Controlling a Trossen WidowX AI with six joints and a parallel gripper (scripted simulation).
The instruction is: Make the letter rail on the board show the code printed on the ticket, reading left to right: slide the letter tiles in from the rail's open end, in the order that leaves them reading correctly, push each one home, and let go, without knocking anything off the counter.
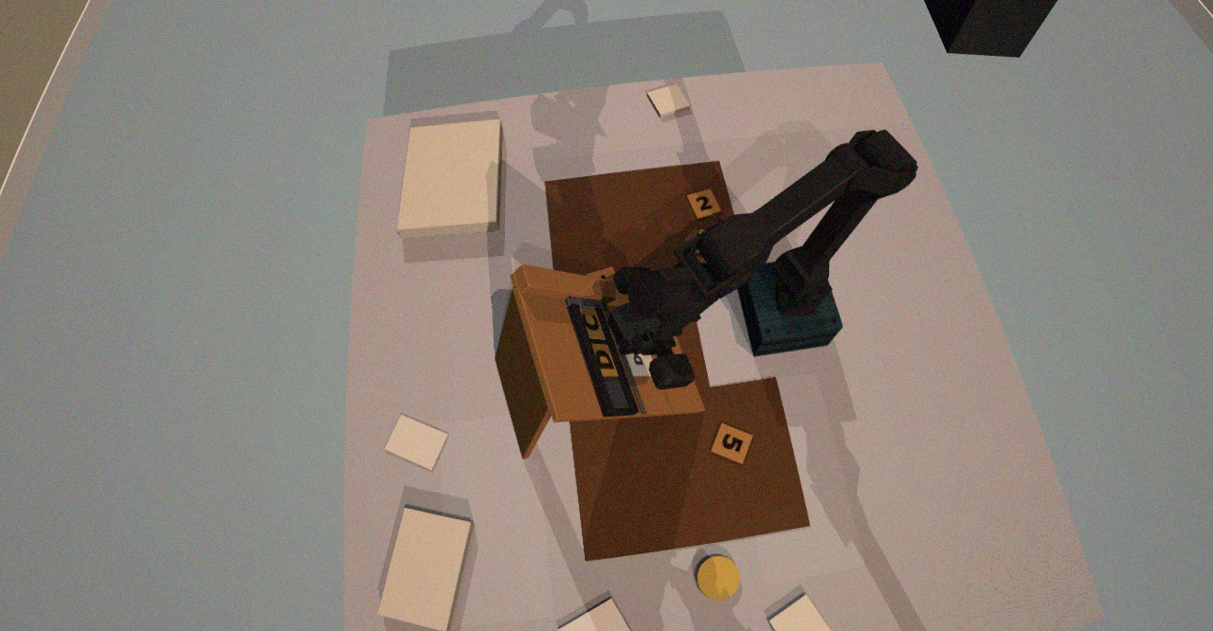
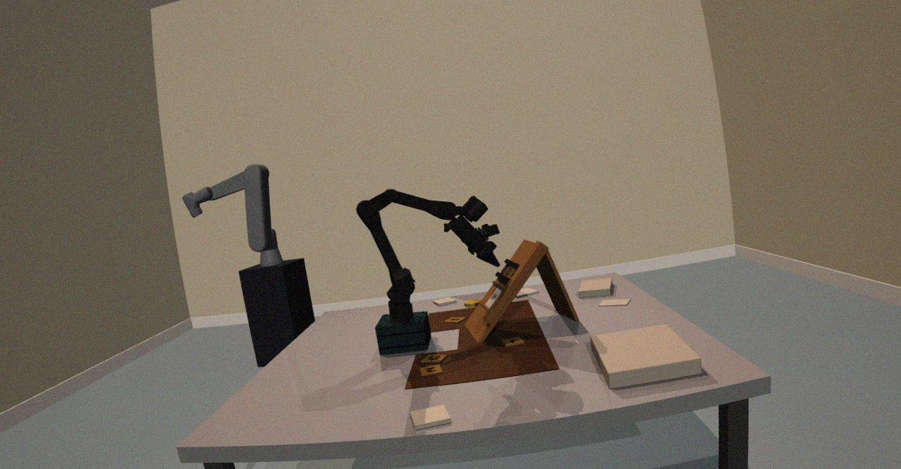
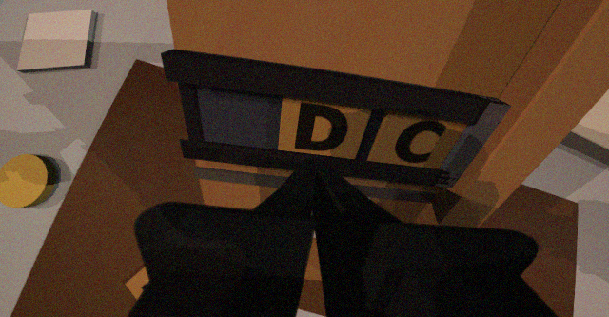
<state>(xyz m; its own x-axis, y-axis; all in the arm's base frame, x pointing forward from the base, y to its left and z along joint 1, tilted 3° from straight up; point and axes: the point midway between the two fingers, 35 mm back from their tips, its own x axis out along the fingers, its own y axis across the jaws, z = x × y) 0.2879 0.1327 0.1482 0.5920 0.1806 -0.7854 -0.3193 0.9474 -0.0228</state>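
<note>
The white ticket lies 9 cm below my gripper tip, 3 cm to the right of it and 2 cm behind it. The rest, counted from my gripper tip: brown mat (20 cm below, 11 cm to the right, 11 cm behind); then cream box (48 cm to the right, 36 cm ahead, 18 cm below).
</note>
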